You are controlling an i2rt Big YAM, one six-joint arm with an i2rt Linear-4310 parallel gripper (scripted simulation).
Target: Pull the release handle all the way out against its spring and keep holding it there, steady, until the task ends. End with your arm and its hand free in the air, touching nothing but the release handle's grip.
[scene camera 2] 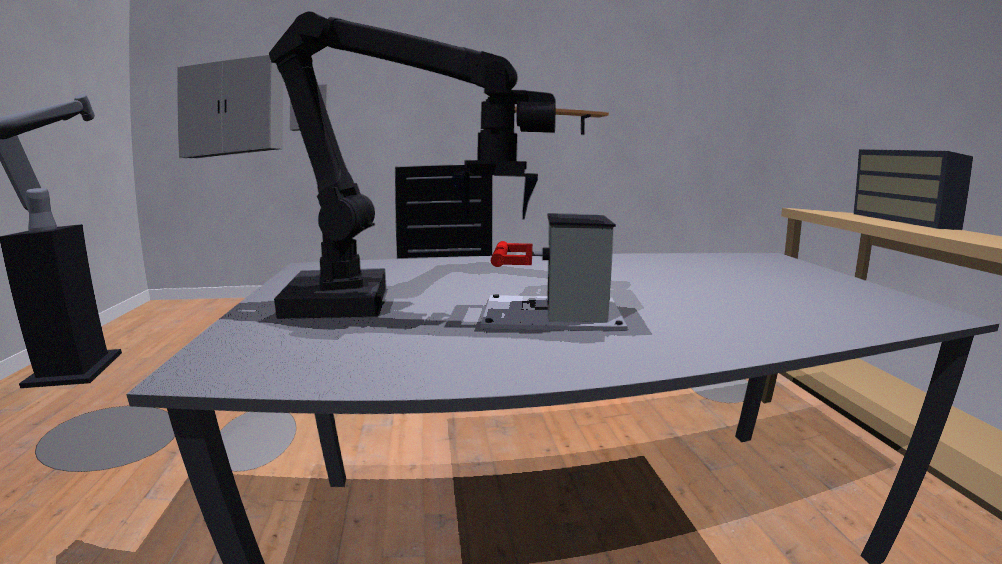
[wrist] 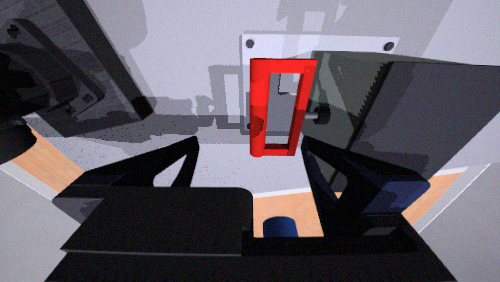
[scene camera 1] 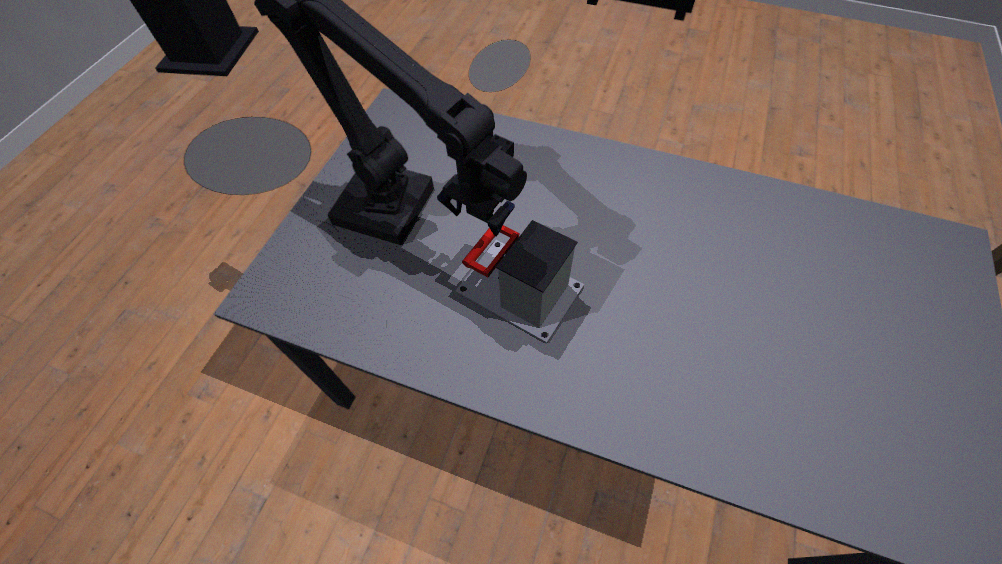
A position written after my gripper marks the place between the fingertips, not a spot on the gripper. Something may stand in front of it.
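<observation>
You'd see my gripper (scene camera 2: 495, 217) if you were here, and it's also visible in the wrist view (wrist: 250, 141) and in scene camera 1 (scene camera 1: 477, 224). There's a bolted base plate (wrist: 253, 45) as well.
</observation>
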